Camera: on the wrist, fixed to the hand. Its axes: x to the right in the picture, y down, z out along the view.
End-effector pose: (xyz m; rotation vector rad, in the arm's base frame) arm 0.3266 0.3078 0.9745 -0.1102 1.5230 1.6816
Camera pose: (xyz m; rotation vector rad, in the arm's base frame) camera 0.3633 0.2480 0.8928 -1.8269 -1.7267 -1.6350
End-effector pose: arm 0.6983 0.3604 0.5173 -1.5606 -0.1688 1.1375
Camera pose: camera 0.7761 0.3500 0.5911 -0.6554 1.2717 2.2366
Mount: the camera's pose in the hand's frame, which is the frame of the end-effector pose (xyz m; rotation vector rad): -0.0075 -0.0921 -0.0554 0.6974 -0.3316 1.5219
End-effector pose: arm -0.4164 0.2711 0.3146 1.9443 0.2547 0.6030
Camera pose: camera -0.4433 0.3520 0.2487 -2.4205 1.4308 -1.0953
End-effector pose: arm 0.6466 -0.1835 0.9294 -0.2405 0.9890 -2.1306
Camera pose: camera 0.5750 -0.1085 0.9588 0.4005 0.0111 -0.8259
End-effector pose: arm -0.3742 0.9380 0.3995 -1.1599 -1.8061 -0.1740
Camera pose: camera -0.4091 0.8528 0.4554 -1.7028 -0.6539 1.4401
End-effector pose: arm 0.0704 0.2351 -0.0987 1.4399 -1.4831 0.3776
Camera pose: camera 0.1737 0.2602 -0.1162 -0.4727 2.5173 -1.6376
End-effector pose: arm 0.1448 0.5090 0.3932 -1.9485 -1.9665 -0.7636
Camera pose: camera 0.0452 0.4768 0.4186 -2.2932 -0.2439 0.5751
